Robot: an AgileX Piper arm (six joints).
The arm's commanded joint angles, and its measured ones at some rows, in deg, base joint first. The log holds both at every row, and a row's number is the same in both.
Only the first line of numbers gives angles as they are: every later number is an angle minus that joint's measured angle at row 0.
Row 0, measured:
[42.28, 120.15, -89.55, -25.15, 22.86, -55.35]
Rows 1 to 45, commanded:
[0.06, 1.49, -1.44, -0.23, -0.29, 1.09]
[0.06, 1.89, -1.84, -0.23, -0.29, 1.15]
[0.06, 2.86, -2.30, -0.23, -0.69, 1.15]
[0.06, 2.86, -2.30, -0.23, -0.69, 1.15]
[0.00, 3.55, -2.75, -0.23, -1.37, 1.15]
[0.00, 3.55, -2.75, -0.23, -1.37, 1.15]
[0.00, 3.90, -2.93, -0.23, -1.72, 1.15]
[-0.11, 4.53, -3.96, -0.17, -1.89, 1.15]
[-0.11, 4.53, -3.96, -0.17, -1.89, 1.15]
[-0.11, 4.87, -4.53, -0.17, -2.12, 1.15]
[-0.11, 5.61, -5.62, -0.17, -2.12, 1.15]
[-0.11, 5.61, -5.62, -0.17, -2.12, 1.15]
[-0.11, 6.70, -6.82, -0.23, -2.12, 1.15]
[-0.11, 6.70, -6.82, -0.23, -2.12, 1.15]
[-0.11, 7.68, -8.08, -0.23, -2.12, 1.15]
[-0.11, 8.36, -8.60, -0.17, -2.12, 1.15]
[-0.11, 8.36, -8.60, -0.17, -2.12, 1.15]
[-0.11, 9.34, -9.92, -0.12, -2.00, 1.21]
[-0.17, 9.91, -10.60, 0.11, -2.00, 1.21]
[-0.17, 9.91, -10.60, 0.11, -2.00, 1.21]
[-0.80, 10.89, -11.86, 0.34, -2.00, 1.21]
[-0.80, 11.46, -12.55, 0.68, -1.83, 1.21]
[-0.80, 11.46, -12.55, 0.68, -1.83, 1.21]
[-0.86, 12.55, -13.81, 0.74, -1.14, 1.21]
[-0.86, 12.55, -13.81, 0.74, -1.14, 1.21]
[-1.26, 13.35, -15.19, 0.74, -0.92, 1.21]
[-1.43, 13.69, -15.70, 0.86, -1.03, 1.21]
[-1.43, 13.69, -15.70, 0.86, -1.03, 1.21]
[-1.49, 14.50, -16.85, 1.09, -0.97, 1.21]
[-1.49, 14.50, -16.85, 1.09, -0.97, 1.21]
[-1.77, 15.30, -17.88, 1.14, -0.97, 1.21]
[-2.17, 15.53, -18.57, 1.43, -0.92, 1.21]
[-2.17, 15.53, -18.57, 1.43, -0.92, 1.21]
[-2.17, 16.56, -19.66, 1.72, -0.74, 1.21]
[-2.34, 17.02, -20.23, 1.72, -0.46, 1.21]
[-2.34, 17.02, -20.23, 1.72, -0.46, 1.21]
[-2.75, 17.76, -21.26, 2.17, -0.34, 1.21]
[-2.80, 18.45, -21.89, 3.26, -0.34, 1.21]
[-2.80, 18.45, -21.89, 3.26, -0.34, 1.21]
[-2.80, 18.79, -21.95, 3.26, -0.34, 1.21]
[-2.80, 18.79, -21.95, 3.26, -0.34, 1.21]
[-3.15, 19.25, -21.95, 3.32, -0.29, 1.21]
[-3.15, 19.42, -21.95, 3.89, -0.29, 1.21]
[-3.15, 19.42, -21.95, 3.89, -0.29, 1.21]
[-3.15, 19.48, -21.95, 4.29, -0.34, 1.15]
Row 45, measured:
[-2.80, 19.14, -21.37, 3.32, -0.17, 0.40]
